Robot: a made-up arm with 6 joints. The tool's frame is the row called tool. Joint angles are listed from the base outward.
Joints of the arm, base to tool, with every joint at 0 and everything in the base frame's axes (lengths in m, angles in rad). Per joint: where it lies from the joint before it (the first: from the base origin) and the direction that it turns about. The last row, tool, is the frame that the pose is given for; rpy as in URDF.
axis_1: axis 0 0 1 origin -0.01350 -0.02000 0.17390
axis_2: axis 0 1 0 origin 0.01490 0.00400 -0.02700
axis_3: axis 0 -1 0 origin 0.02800 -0.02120 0.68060
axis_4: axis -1 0 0 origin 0.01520 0.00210 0.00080
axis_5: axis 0 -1 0 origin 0.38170 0.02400 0.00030
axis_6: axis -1 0 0 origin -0.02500 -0.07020 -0.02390
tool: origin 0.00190 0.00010 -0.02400 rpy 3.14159 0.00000 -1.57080
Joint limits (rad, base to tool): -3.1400..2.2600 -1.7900..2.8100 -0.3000..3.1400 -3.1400..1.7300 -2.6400..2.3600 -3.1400..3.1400
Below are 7 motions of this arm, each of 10 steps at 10 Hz.
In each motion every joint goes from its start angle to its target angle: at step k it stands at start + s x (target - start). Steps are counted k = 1, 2, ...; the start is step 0. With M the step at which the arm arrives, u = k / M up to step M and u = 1 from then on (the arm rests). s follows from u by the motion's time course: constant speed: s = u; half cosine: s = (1 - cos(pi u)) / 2; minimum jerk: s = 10 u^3 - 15 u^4 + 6 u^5.
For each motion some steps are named. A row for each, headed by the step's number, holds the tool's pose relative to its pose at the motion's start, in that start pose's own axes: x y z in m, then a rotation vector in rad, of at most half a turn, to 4 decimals.
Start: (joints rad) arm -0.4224 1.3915 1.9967 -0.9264 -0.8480 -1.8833
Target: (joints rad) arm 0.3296 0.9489 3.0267 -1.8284 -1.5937 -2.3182
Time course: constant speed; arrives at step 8
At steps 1, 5, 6, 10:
1: 0.0378 -0.0161 0.1293 -0.2243 -0.0115 0.1330
5: 0.2204 0.1157 0.5546 -1.0309 0.1713 0.8156
6: 0.2611 0.1872 0.6244 -1.2015 0.2949 0.9843
10: 0.3252 0.3533 0.7087 -1.4950 0.6538 1.2477

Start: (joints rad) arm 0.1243 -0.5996 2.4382 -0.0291 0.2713 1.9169
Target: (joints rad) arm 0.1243 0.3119 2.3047 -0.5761 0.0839 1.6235
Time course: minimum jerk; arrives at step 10
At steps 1, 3, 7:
1: -0.0052 0.0062 -0.0018 0.0021 -0.0069 -0.0104
3: -0.0912 0.1253 -0.0311 0.0306 -0.1306 -0.2013
7: -0.2307 0.7594 -0.0880 -0.0769 -0.6038 -1.0602

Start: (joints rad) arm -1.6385 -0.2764 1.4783 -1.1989 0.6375 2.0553
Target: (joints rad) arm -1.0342 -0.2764 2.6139 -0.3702 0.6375 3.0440
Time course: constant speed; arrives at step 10
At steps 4, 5, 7, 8, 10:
4: 0.1765 -0.0747 -0.0420 0.0596 0.2695 0.4548
5: 0.2276 -0.0845 -0.0366 0.0110 0.3493 0.5808
7: 0.3301 -0.0895 -0.0067 -0.1655 0.5215 0.8181
8: 0.3792 -0.0842 0.0168 -0.2923 0.6126 0.9211
10: 0.4676 -0.0570 0.0774 -0.6164 0.8004 1.0763

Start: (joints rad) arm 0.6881 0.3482 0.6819 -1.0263 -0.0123 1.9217
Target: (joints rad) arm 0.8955 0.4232 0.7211 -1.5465 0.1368 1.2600
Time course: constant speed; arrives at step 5
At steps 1, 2, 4, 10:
1: -0.0343 -0.0087 -0.0204 0.0138 -0.2498 -0.0045
2: -0.0679 -0.0154 -0.0436 0.0202 -0.4995 -0.0141
4: -0.1310 -0.0229 -0.0971 0.0070 -0.9968 -0.0434
10: -0.1599 -0.0238 -0.1266 -0.0145 -1.2436 -0.0605

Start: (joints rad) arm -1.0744 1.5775 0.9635 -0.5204 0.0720 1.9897
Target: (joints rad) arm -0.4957 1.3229 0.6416 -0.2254 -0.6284 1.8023
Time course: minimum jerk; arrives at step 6
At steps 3, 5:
3: 0.0379 0.0779 -0.2728 0.3262 0.2474 -0.3841
5: 0.0379 0.2114 -0.5032 0.4904 0.5519 -0.7430

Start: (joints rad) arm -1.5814 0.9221 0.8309 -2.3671 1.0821 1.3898
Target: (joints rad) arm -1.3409 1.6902 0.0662 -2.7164 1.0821 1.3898
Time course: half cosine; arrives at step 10
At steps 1, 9, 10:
1: 0.0043 -0.0150 0.0211 -0.0167 0.0231 0.0263
9: 0.5807 -0.3252 0.6234 -0.3246 0.8312 1.2029
10: 0.6012 -0.3263 0.6294 -0.3214 0.8488 1.2364

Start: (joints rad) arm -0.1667 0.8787 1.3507 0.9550 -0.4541 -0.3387
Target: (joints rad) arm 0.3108 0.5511 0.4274 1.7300 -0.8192 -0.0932
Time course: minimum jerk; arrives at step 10
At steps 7, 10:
7: -0.2097 0.2516 -0.1571 -0.0922 0.9819 -0.1645
10: -0.2329 0.3198 -0.1719 -0.0347 1.1755 -0.1654

